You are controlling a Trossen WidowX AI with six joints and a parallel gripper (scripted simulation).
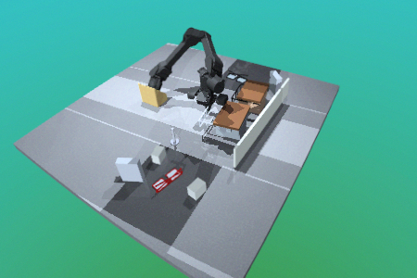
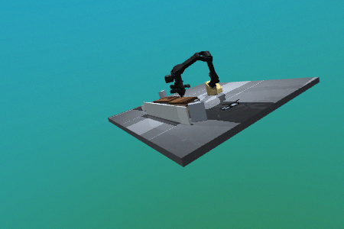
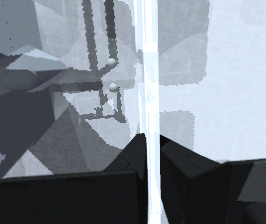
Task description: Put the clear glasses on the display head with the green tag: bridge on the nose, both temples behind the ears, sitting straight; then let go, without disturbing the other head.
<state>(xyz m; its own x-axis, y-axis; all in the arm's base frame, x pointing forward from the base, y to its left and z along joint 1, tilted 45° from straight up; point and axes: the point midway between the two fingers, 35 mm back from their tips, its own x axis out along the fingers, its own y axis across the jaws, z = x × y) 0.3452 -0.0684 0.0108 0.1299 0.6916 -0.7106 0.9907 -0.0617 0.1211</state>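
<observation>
The display head lies 110 mm ahead of my gripper tip, 30 mm to the right of it and 10 mm below it. From my gripper tip the other things lie so: thin pale stand (80 mm behind, 200 mm to the right, 40 mm below); then long white panel (270 mm ahead, 60 mm to the left, 10 mm below).
</observation>
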